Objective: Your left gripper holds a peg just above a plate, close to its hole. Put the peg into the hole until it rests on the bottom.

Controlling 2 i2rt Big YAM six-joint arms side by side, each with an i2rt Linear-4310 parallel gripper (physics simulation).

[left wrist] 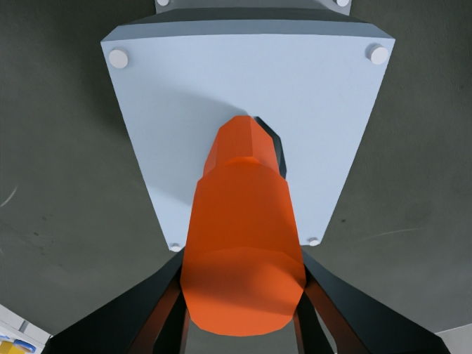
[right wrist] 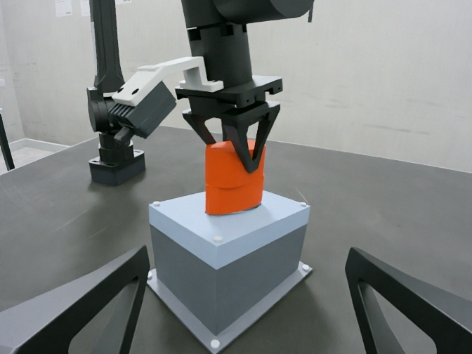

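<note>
An orange peg [left wrist: 243, 215] [right wrist: 235, 175] stands upright at the middle of the light blue plate [left wrist: 320, 90] [right wrist: 185, 207], which tops a grey block. In the left wrist view a dark strip of the hole [left wrist: 280, 150] shows along the right side of the peg's far end; the rest of the hole is hidden under the peg. The peg's lower end is at the plate's surface; whether it is inside the hole I cannot tell. My left gripper [left wrist: 241, 253] [right wrist: 238, 166] is shut on the peg's upper part. My right gripper [right wrist: 248, 257] is open and empty, in front of the block.
The grey block [right wrist: 185, 265] stands on a flat base plate [right wrist: 260, 307] with white bolt heads at its corners. A black arm base [right wrist: 117, 167] stands at the back left on the dark table [right wrist: 375, 200]. A pale wall is behind.
</note>
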